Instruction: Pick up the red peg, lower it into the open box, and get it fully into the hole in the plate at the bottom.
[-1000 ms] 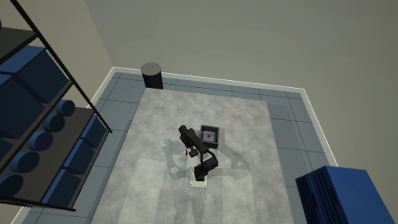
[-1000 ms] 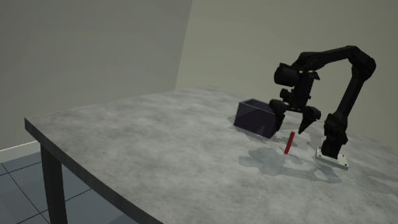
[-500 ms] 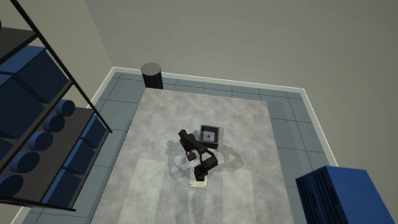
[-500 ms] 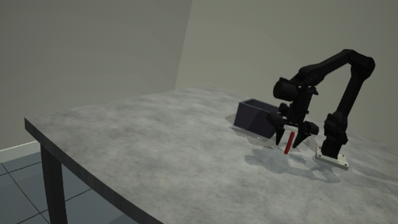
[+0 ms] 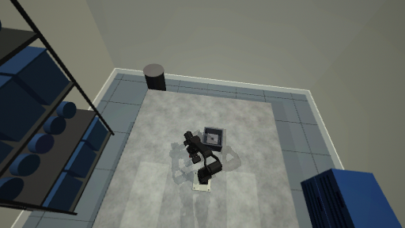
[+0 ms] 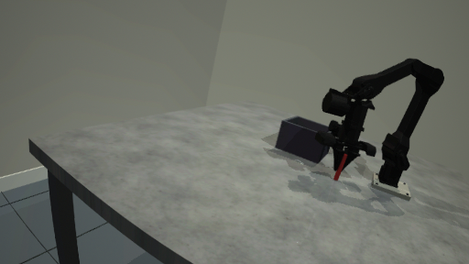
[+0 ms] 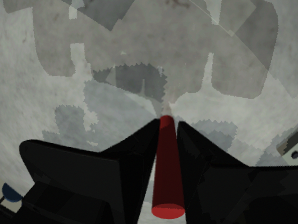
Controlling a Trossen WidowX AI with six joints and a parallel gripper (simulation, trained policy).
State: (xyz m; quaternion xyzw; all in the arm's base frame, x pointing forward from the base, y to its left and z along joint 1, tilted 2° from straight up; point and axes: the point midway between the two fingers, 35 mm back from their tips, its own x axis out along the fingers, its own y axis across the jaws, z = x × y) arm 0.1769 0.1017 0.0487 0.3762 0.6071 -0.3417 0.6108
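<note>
My gripper tip is now 17 cm to the left of the grey plate, 14 cm short of it and 2 cm below it. From my gripper tip the other things lie so: dark box: 17 cm to the right, 14 cm ahead; red peg: 2 cm above, 1 cm to the left, 1 cm behind.
</note>
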